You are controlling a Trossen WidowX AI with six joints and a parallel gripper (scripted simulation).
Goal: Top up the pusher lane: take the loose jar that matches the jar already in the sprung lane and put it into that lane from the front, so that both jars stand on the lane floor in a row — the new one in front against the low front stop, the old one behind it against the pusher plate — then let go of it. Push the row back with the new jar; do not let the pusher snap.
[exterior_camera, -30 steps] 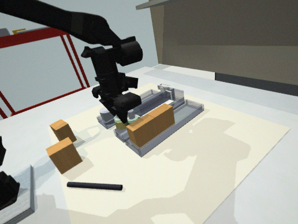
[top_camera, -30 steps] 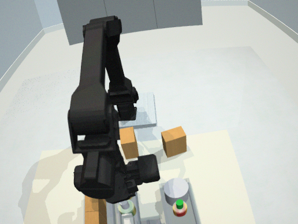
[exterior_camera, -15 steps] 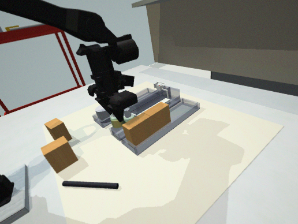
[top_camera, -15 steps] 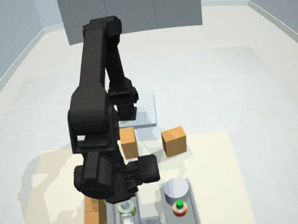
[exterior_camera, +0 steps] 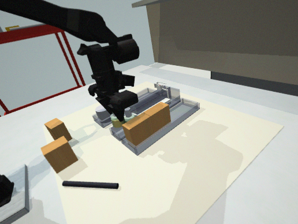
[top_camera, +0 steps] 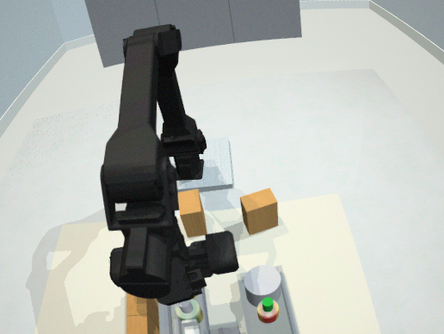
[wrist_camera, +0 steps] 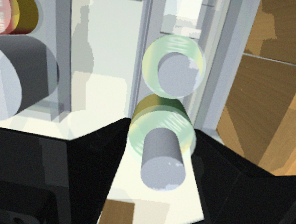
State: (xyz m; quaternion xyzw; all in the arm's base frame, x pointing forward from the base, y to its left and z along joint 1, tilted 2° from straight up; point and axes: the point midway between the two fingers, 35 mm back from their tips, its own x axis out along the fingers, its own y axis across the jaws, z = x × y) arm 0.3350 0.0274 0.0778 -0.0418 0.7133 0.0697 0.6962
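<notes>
The grey cylinder lies 13 cm to the left of my gripper tip, 3 cm below it and 1 cm behind it. From my gripper tip the other things lie so: white pusher plate 14 cm ahead, 5 cm to the left, 1 cm below; black rod 14 cm behind, 13 cm to the right, 5 cm below; sprung lane 14 cm ahead, 5 cm to the left, 4 cm below.
</notes>
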